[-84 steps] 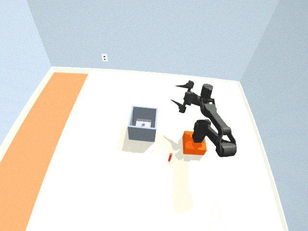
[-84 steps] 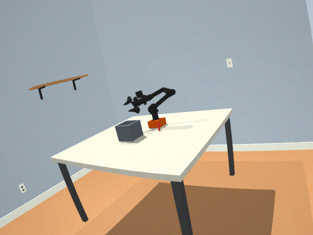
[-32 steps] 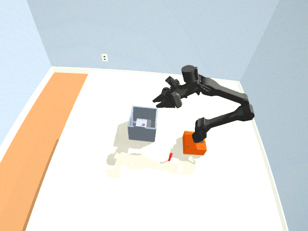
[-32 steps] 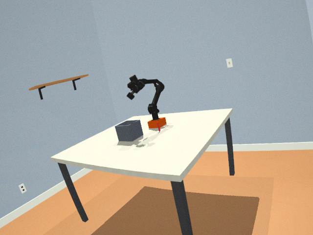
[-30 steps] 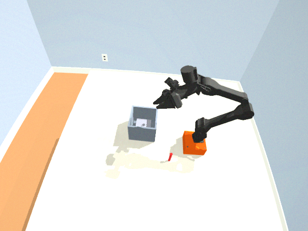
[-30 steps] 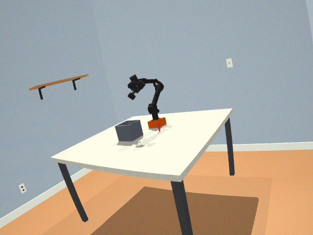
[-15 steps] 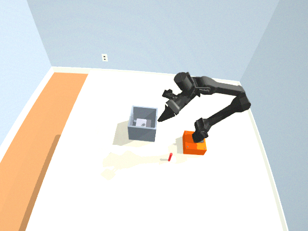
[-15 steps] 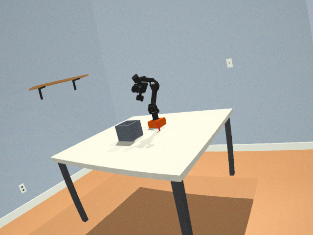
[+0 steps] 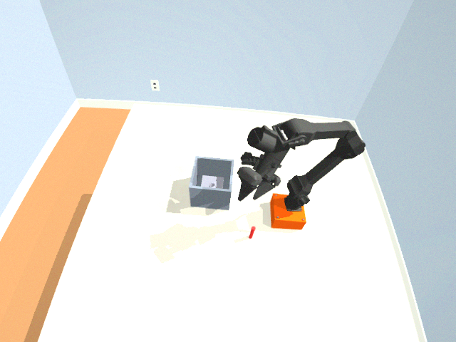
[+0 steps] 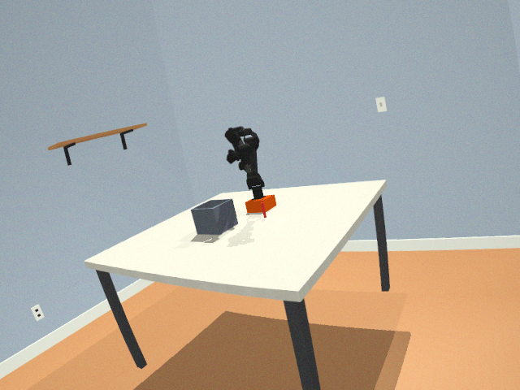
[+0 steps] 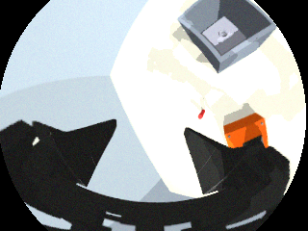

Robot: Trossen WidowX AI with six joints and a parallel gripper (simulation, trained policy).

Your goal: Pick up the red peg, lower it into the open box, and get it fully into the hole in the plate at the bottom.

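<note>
My gripper tip is 5 cm past the red peg and 23 cm above it.
</note>
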